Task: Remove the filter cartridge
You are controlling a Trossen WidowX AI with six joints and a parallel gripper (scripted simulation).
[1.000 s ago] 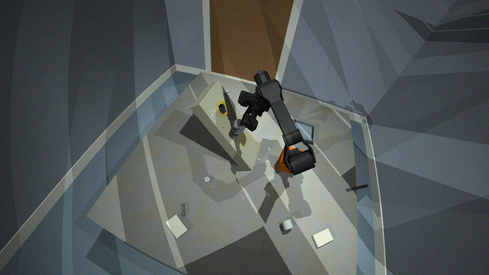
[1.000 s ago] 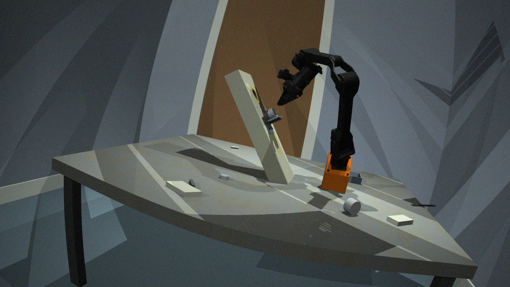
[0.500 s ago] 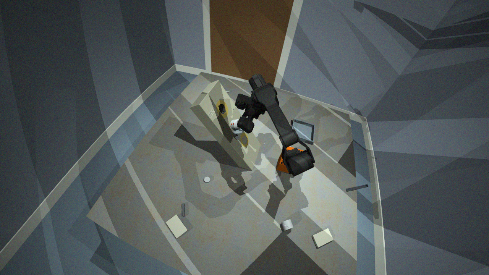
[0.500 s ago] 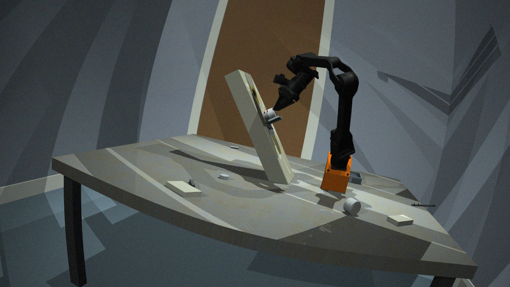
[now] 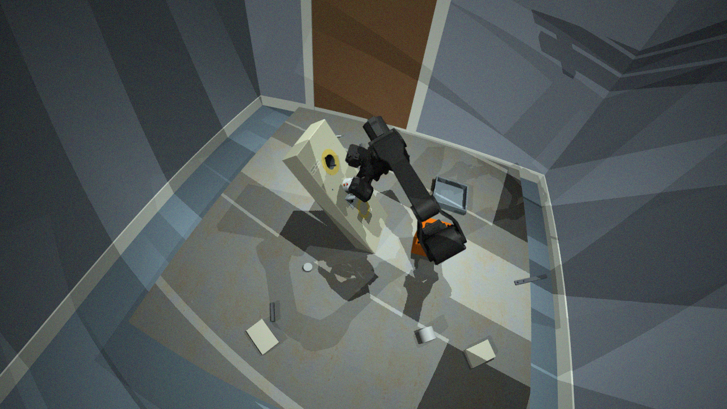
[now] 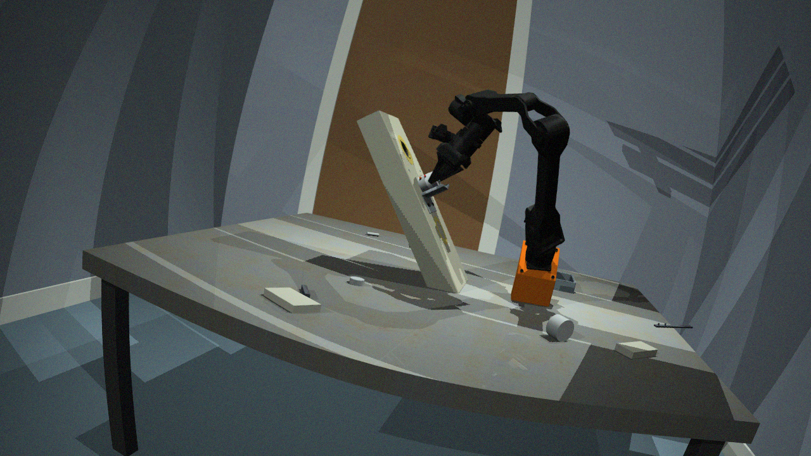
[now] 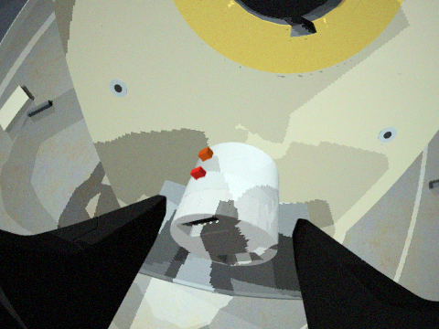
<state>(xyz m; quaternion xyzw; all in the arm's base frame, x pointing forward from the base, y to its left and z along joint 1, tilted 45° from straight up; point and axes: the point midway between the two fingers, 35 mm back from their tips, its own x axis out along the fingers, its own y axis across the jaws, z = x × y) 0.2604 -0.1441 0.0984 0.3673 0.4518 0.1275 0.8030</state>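
Right now my gripper tip is right at the round grey filter cartridge. The rest, counted from my gripper tip: grey tray (39 cm behind, 24 cm to the right, 21 cm below).
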